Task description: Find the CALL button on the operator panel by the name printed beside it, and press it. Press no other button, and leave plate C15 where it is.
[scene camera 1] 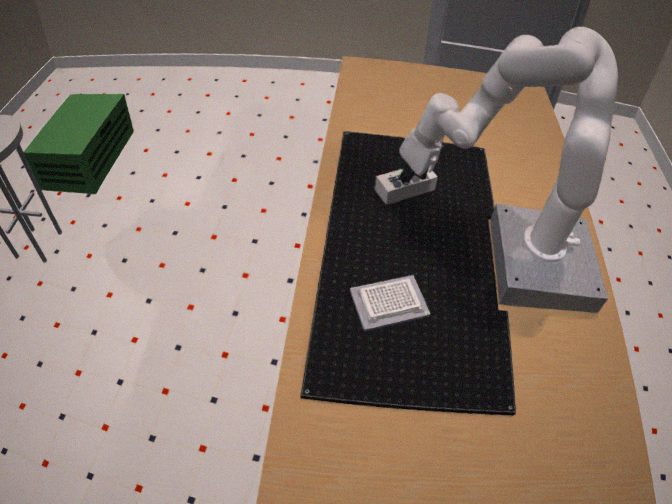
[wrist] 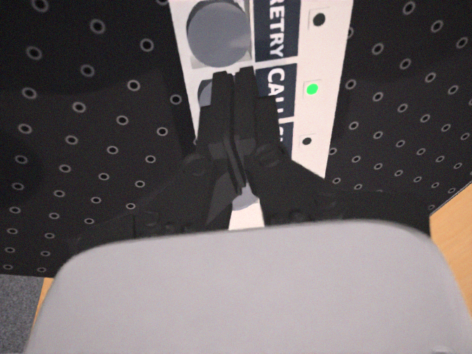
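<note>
The operator panel (scene camera 1: 410,191) (wrist: 336,30) is a pale box on the black mat. In the wrist view, the dark CALL label (wrist: 275,85) has a green-lit lamp (wrist: 312,89) beside it. The grey CALL button (wrist: 204,94) is mostly hidden behind my fingers. My gripper (scene camera 1: 404,176) (wrist: 240,96) is shut and empty, its fingertips down at the CALL button; the exact contact is hidden. The grey RETRY button (wrist: 219,34) is beside the fingertips, with its dark lamp (wrist: 319,19). Plate C15 (scene camera 1: 389,297), white with a grid of wells, lies on a grey base (scene camera 1: 360,308).
Another grey button (wrist: 245,201) partly shows between the fingers, and a further dark lamp (wrist: 307,141) is beyond the CALL lamp. The black mat (scene camera 1: 412,363) lies on the wooden table (scene camera 1: 434,455). A green crate (scene camera 1: 78,124) and a stool (scene camera 1: 8,135) stand on the floor.
</note>
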